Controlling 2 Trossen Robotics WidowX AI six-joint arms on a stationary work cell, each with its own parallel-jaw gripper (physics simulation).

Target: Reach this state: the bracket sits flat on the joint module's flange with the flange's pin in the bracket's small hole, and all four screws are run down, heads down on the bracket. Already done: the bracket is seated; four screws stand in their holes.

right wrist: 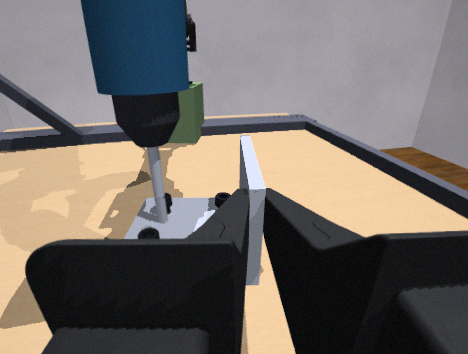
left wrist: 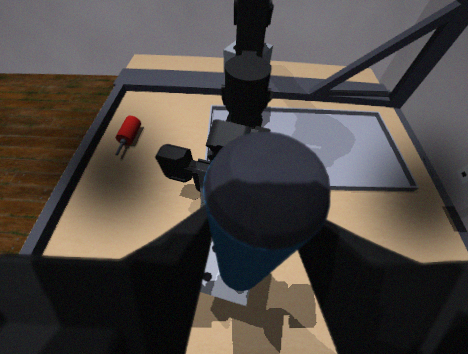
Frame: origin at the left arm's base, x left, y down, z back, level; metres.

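Seen in the pictures: left gripper, fingertip midpoint: [left wrist: 252, 214]; right gripper, fingertip midpoint: [right wrist: 253, 198].
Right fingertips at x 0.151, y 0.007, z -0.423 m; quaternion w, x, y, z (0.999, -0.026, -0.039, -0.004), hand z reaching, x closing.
A point is followed by its place in that frame.
My left gripper [left wrist: 252, 214] {z -0.404, x 0.102, y -0.142 m} is shut on the blue screwdriver [left wrist: 267, 187] {z -0.389, x 0.100, y -0.197 m} [right wrist: 137, 47] {z -0.417, x 0.107, y -0.052 m}, which stands nearly upright with its dark end cap up. In the right wrist view its shaft tip is over the bracket's flat plate, in front of and partly covering the far-left screw [right wrist: 168, 202] {z -0.390, x 0.102, y 0.031 m}; whether it touches the plate I cannot tell. Two more black screw heads show, the far-right screw [right wrist: 222, 199] {z -0.388, x 0.134, y 0.028 m} and the near-left screw [right wrist: 148, 233] {z -0.420, x 0.100, y 0.030 m}; a fourth is hidden. My right gripper [right wrist: 253, 198] {z -0.423, x 0.151, y 0.007 m} is shut on the upright wall of the grey bracket [right wrist: 254, 167] {z -0.416, x 0.151, y -0.005 m} [left wrist: 225, 291] {z -0.377, x 0.108, y 0.040 m}. Flange and pin are hidden.
A red cylinder with two prongs [left wrist: 129, 129] {z -0.588, x 0.405, y 0.075 m} lies at the left in the left wrist view. A shallow grey tray [left wrist: 370, 150] {z -0.746, x -0.095, y 0.102 m} lies behind at the right. The dark right arm [left wrist: 247, 90] {z -0.576, x 0.156, y -0.090 m} reaches in. A green block [right wrist: 192, 115] {z -0.050, x 0.045, y 0.050 m} shows behind the screwdriver. A dark frame [right wrist: 385, 157] {z -0.156, x 0.360, y 0.086 m} edges the table.
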